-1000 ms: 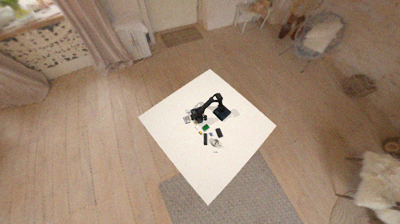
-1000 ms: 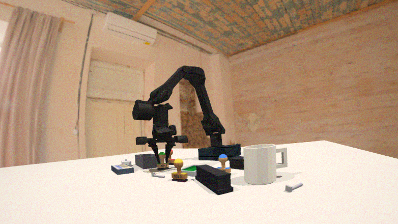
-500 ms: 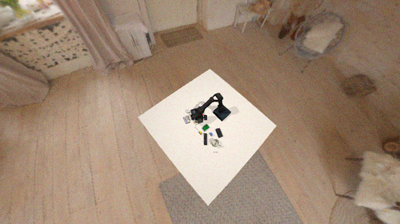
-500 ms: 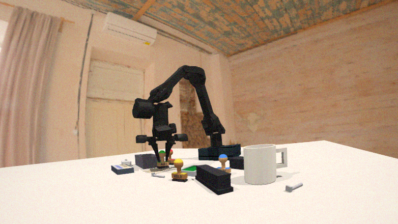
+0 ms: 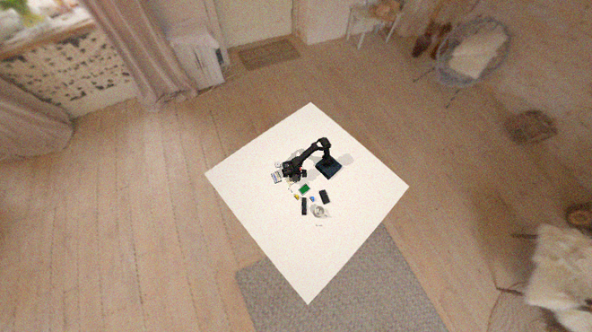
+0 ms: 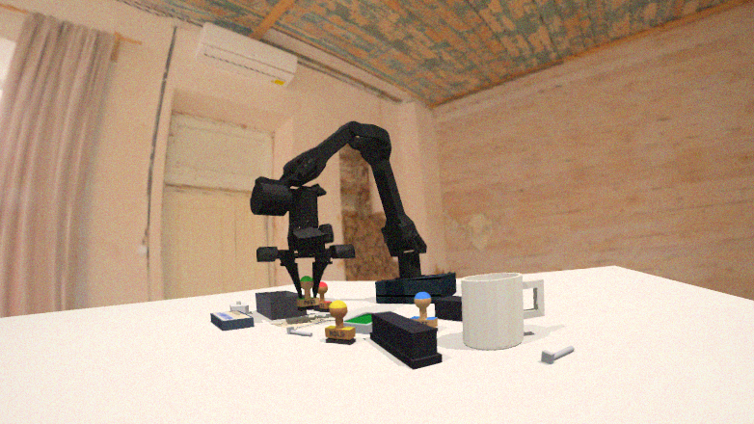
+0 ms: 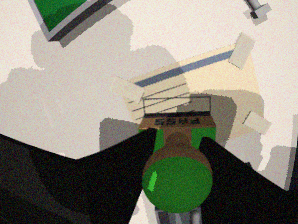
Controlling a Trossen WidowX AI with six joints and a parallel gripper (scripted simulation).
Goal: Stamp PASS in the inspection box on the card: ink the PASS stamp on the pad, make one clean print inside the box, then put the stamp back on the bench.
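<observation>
My gripper tip is 10 mm short of the cream card and 50 mm above it. The rest, counted from my gripper tip: green ink pad: 130 mm to the left, 40 mm below; grey box: 30 mm behind, 110 mm to the right, 30 mm below; red-knobbed stamp: 100 mm behind, 40 mm to the right, 30 mm below.
</observation>
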